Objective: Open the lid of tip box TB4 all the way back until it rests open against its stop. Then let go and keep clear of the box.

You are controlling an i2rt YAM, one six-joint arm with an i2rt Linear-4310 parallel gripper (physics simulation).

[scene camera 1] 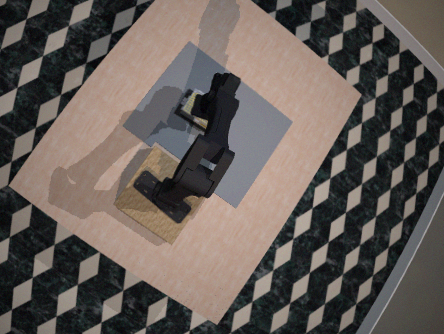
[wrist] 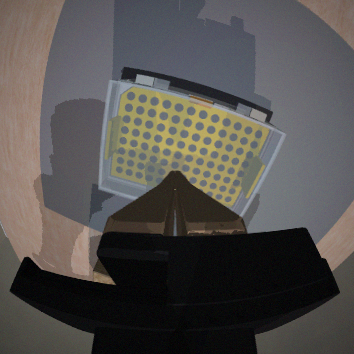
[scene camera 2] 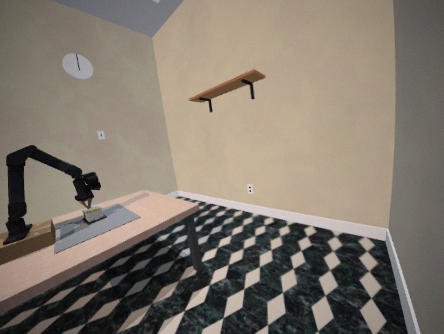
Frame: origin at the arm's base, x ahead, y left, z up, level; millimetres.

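Where they show: gripper, fingertip midpoint: (scene camera 1: pixel 201 110) (wrist: pixel 174 177) (scene camera 2: pixel 88 208); arm's base, link origin: (scene camera 1: pixel 162 197) (scene camera 2: pixel 19 234).
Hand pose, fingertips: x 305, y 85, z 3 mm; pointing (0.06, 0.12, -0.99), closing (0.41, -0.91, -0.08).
Things, the pixels of their top centre, and the offset from my fingertips. "spot": a spot on its surface instead. Level surfaces: height alone.
- tip box, top centre: (wrist: pixel 183 162) (scene camera 1: pixel 204 108) (scene camera 2: pixel 91 207) dx +14, dy +0, dz +0 mm
- grey mat, surface height: dz -77 mm
- clear lid, surface spot: (wrist: pixel 103 160) spot: dx -10, dy +53, dz +0 mm
- light wooden table, surface height: dz -80 mm
The tip box (scene camera 1: pixel 191 104) (scene camera 2: pixel 93 215) (wrist: pixel 192 132) stands on the grey mat (scene camera 1: pixel 250 145) (scene camera 2: pixel 117 218). Its yellow, hole-patterned rack shows through a clear lid (wrist: pixel 103 160), which looks down over the box. A black base edge, two pale blocks and a small orange tab show along the box's far side in the wrist view. No TB4 label is readable. My gripper (scene camera 2: pixel 89 206) (wrist: pixel 174 177) is shut and empty, pointing down over the near edge of the box. Its tips hide part of that edge, and I cannot tell whether they touch the lid. The arm hides the fingers in scene camera 1.
The arm stands on a wooden block (scene camera 1: pixel 167 232) (scene camera 2: pixel 46 235) beside the mat, on a light wooden table (scene camera 1: pixel 280 95) (scene camera 2: pixel 165 202). The arm's shadow falls across the mat. A wall shelf (scene camera 2: pixel 227 87) hangs far from the table.
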